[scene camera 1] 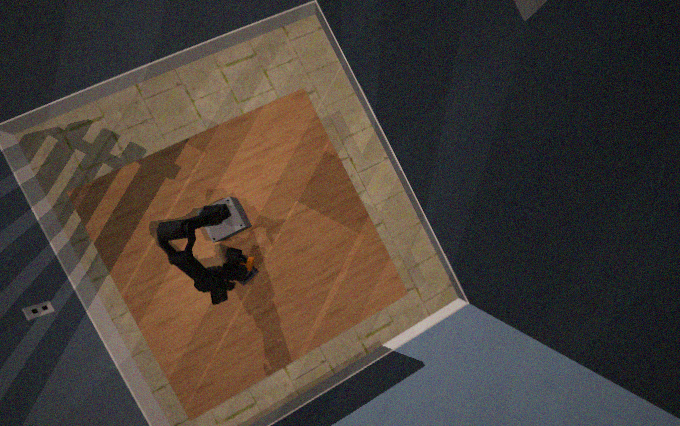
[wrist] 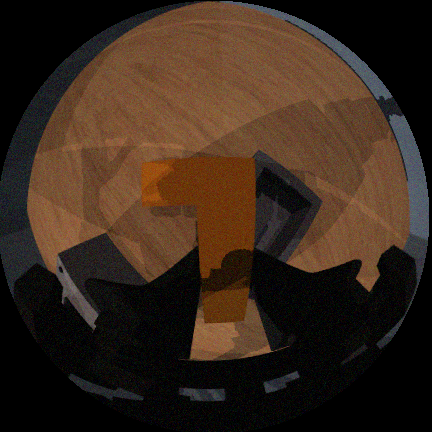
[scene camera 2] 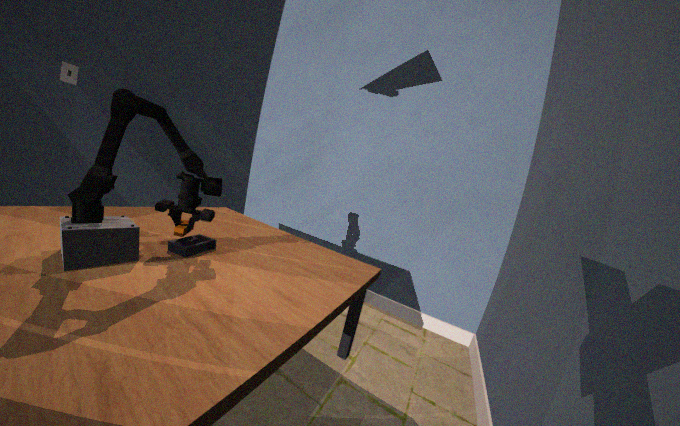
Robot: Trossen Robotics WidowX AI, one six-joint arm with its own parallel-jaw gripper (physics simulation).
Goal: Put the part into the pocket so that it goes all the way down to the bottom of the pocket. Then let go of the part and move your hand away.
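Frame: origin at the arm's base, x left, y ahead, z down, level; millimetres.
Seen in the pictures: gripper, fingertip midpoint: (scene camera 1: 240,263) (wrist: 221,249) (scene camera 2: 183,231); arm's base, link origin: (scene camera 1: 222,212) (wrist: 76,316) (scene camera 2: 86,220).
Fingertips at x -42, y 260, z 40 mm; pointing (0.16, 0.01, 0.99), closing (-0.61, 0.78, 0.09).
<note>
Offsets run from my fingertips to a thing's middle. Level surfaces: height alone.
The orange L-shaped part @[dx +13, dy -7, dz -14 mm] (scene camera 1: 249,262) (scene camera 2: 180,229) (wrist: 225,200) is held above the table. My gripper (scene camera 1: 244,264) (scene camera 2: 184,221) (wrist: 221,249) is shut on its long leg; the short leg points left in the wrist view. The dark block with the pocket @[dx -23, dy +29, dz +46 mm] (scene camera 1: 249,278) (scene camera 2: 192,248) (wrist: 306,226) stands on the table, lower than the part. In scene camera 2 the part is above the block's left end, with a gap. In the wrist view the block is turned relative to the part, which hides its left side and some of the pocket. The arm covers much of the block in scene camera 1.
The grey box-shaped robot base (scene camera 1: 234,225) (scene camera 2: 100,248) (wrist: 102,255) stands on the wooden table @[dz +64 mm] (scene camera 1: 311,250) (scene camera 2: 200,321) (wrist: 200,90), near the block. The arm's shadows fall across the table. The table's edge (scene camera 2: 301,346) runs along the right in scene camera 2.
</note>
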